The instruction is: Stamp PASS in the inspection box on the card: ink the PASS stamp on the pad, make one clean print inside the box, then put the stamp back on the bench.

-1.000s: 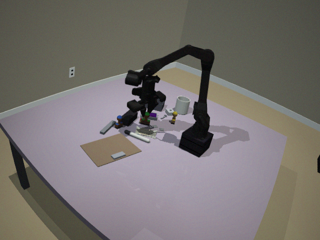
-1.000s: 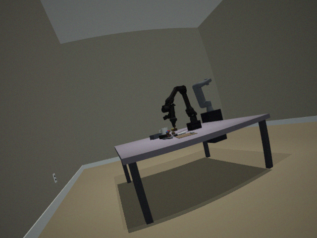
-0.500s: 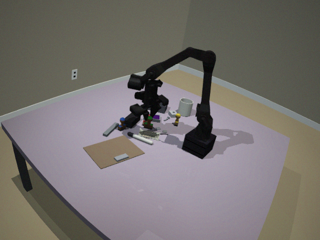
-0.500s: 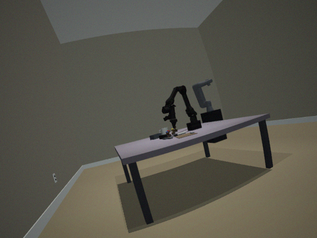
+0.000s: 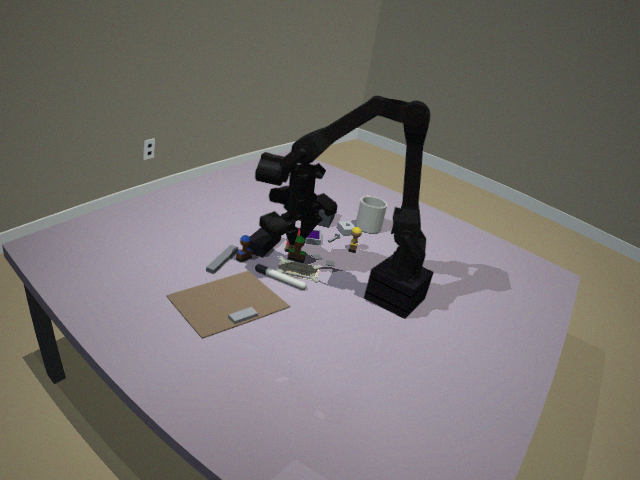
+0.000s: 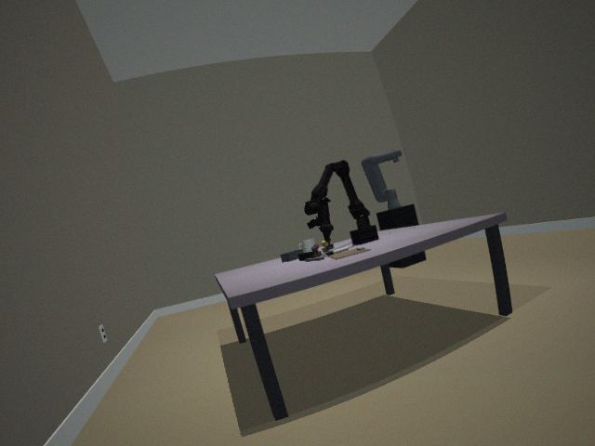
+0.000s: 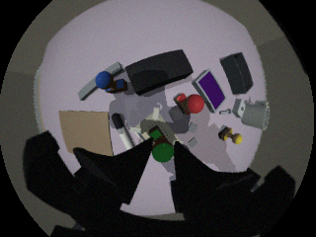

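My gripper tip is 7 cm above the cream card, 2 cm past it and 1 cm to the right of it. The rest, counted from my gripper tip: red-knobbed stamp (6 cm to the right, 5 cm below, 4 cm ahead); then green stamp (2 cm below, 1 cm behind); then white marker (8 cm to the left, 6 cm below).
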